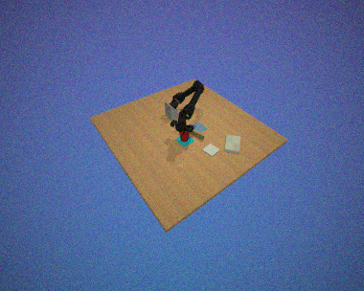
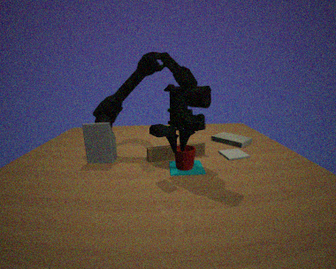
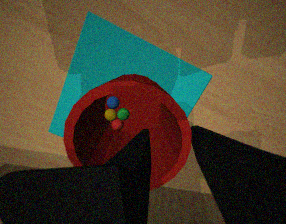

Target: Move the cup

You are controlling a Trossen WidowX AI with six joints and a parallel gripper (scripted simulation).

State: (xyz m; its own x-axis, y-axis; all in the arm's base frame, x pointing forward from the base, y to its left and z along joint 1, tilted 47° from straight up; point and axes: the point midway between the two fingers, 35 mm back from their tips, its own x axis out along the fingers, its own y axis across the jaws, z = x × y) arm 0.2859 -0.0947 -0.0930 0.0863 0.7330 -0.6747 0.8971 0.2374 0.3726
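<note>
Now: the red cup 20 mm ahead of my gripper tip, 10 mm to the left of it and 30 mm below it. From my gripper tip the other things lie so: grey-blue pad 10 mm behind, 210 mm to the left, 70 mm below; then teal pad 30 mm ahead, 10 mm to the left, 70 mm below; then low wooden block 10 mm ahead, 110 mm to the left, 50 mm below.
</note>
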